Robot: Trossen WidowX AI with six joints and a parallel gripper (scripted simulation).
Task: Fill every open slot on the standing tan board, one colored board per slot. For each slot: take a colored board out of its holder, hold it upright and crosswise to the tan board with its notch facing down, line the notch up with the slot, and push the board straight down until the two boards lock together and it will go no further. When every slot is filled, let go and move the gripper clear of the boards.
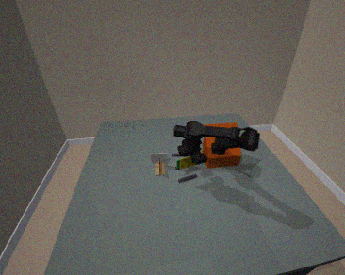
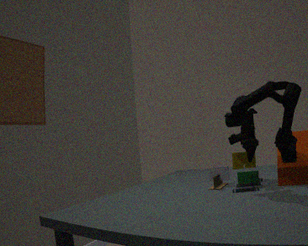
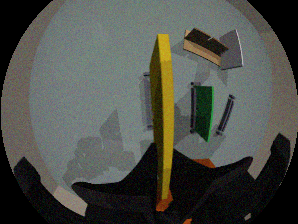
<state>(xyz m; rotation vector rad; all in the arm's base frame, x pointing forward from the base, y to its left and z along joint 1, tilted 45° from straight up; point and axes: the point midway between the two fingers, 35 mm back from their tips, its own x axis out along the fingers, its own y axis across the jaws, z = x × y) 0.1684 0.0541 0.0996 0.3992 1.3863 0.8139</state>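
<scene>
My gripper tip is now 180 mm short of the tan board, 100 mm to the left of it and 100 mm above it. The rest, counted from my gripper tip: yellow board (30 mm ahead, 10 mm to the left); green board (100 mm below, 90 mm to the right, 30 mm ahead); grey board (180 mm ahead, 130 mm to the right, 70 mm below).
</scene>
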